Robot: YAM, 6 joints.
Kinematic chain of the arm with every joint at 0, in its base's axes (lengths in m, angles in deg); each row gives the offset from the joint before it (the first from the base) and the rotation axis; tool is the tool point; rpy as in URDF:
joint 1: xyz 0 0 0.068 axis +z
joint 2: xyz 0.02 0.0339 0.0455 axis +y
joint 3: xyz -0.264 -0.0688 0 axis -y
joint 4: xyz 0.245 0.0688 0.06 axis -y
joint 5: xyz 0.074 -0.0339 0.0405 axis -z
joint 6: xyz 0.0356 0 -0.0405 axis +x
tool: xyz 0 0 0 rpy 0 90 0
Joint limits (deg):
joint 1: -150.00..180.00
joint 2: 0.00..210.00
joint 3: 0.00..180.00
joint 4: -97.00..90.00
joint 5: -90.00..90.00
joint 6: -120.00..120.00
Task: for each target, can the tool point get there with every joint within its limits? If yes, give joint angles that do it. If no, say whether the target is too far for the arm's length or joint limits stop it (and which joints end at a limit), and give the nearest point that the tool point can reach.
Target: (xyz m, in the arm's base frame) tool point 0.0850 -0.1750 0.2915
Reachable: yes | joints -53.91 55.83 25.77 51.39 74.75 -58.24
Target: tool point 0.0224 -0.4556 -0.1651
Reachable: yes | joints -83.14 192.92 146.25 -65.74 64.56 63.08
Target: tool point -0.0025 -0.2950 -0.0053
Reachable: yes | joints -91.88 144.36 76.00 -73.65 -11.68 17.27
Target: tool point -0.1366 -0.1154 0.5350
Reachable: yes | joints 29.78 23.29 79.63 59.81 65.05 85.01
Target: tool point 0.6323 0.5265 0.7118
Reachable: no: too far | nearest point 0.4010 0.3339 0.4875 | short by 0.375 m
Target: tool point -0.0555 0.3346 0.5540
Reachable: yes | joints -85.44 32.50 121.64 57.11 53.82 42.56
